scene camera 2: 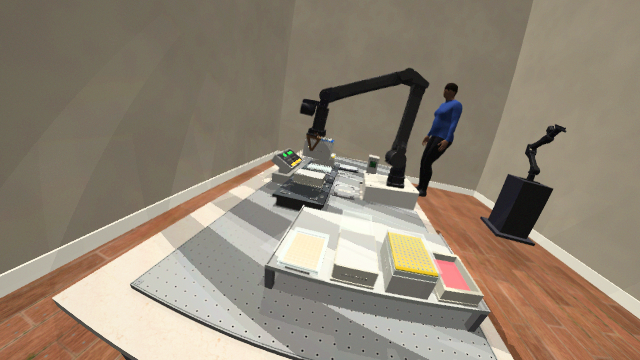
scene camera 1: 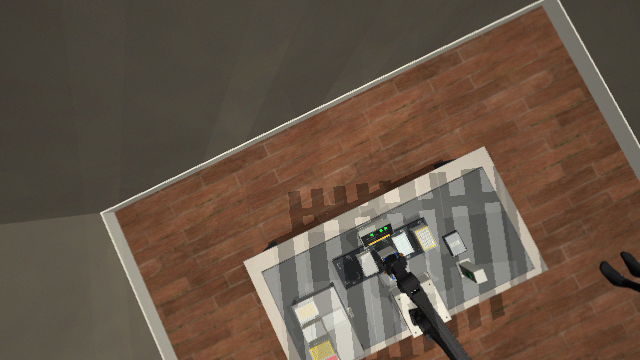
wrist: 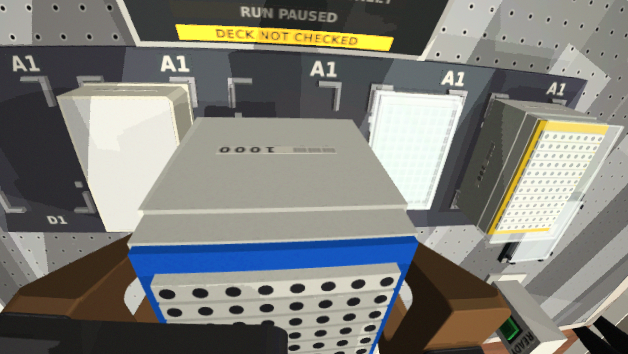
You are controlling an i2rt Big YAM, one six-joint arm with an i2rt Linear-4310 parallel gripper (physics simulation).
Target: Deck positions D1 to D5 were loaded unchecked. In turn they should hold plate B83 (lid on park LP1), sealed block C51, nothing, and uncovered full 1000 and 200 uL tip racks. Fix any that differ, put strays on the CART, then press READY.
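Frame: origin at the arm's base, x right, y ahead, z up, level; metres.
Seen in the pictures: gripper, fingertip midpoint: [scene camera 2: 313,148] [wrist: 279,212]; arm's base, link origin: [scene camera 2: 395,184] [scene camera 1: 419,314].
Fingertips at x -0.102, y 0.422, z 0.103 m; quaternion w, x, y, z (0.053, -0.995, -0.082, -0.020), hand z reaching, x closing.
Offsets run from my fingertips to a thing's top centre. "*": to the spot under its first point.
My gripper [scene camera 1: 392,262] [scene camera 2: 315,144] [wrist: 272,300] is shut on the blue-rimmed 1000 tip rack @(dz +0.064, dx +0.004, dy -0.027 m) [scene camera 2: 320,149] [wrist: 275,175] and holds it above the middle of the dark deck [scene camera 1: 345,270] [scene camera 2: 300,200] [wrist: 30,150]. D1 stands bare at the left of the wrist view. White block C51 @(dz -0.089, dx -0.113, dy -0.046 m) [scene camera 1: 369,263] [scene camera 2: 309,178] [wrist: 130,150] sits at D2. D3 is partly hidden behind the held rack. A pale plate @(dz -0.116, dx +0.132, dy -0.005 m) [scene camera 1: 402,243] [scene camera 2: 319,168] [wrist: 415,145] lies at D4. A yellow-rimmed tip rack @(dz -0.060, dx +0.254, dy +0.016 m) [scene camera 1: 425,237] [wrist: 555,175] stands at D5 with a clear cover around its top. The READY button @(* dz -0.074, dx +0.449, dy -0.247 m) [scene camera 1: 470,272] [scene camera 2: 373,164] [wrist: 510,329] is green.
The display @(* dz -0.062, dx -0.019, dy +0.114 m) [scene camera 1: 376,235] [scene camera 2: 288,159] [wrist: 285,37] behind the deck reads DECK NOT CHECKED. A dark-edged pad @(dz -0.164, dx +0.465, dy -0.107 m) [scene camera 1: 454,243] [wrist: 535,250] lies right of D5. A raised stand [scene camera 1: 345,332] [scene camera 2: 269,276] bears a tan-topped plate @(dz -0.105, dx -0.552, dy -0.227 m) [scene camera 2: 303,250], a white block @(dz -0.080, dx -0.534, dy -0.333 m) [scene camera 2: 357,255], a yellow tip rack @(dz -0.051, dx -0.517, dy -0.440 m) [scene camera 2: 412,253] and a pink-filled tray @(dz -0.090, dx -0.499, dy -0.547 m) [scene camera 2: 454,275].
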